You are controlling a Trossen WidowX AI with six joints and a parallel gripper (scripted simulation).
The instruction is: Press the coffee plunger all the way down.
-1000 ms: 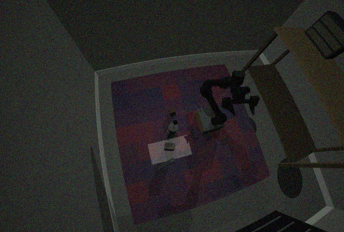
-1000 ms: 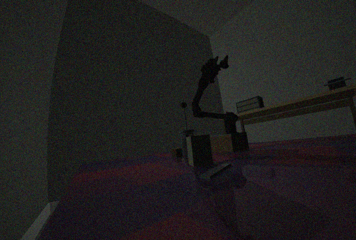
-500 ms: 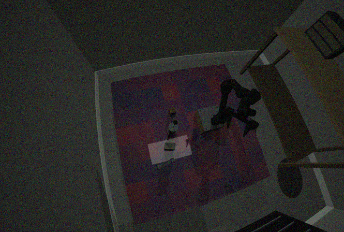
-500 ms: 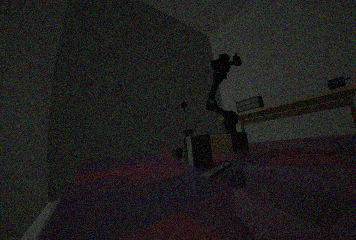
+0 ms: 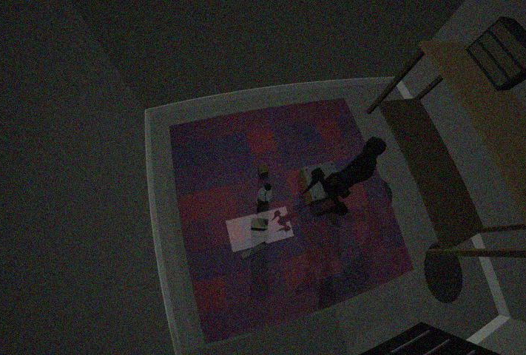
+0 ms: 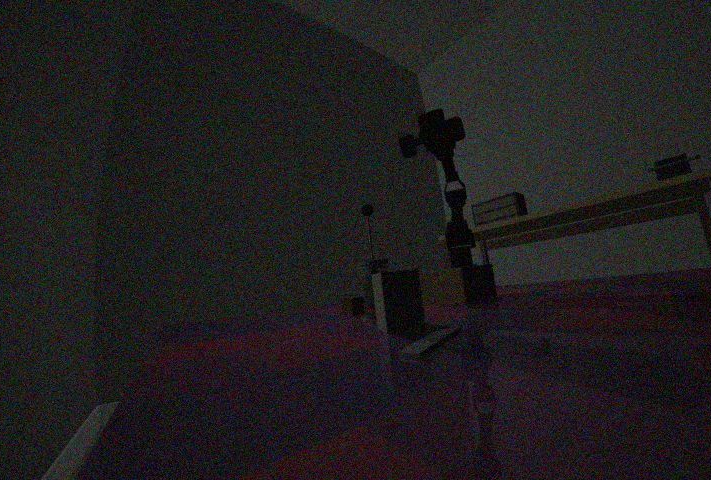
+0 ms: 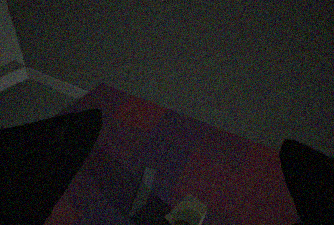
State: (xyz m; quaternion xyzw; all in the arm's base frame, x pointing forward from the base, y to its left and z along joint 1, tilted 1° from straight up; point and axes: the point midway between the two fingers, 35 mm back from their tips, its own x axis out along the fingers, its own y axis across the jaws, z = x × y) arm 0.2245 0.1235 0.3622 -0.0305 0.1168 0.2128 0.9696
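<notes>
The glass press is 12 cm ahead of my gripper tip, 11 cm to the right of it and 32 cm below it.
</notes>
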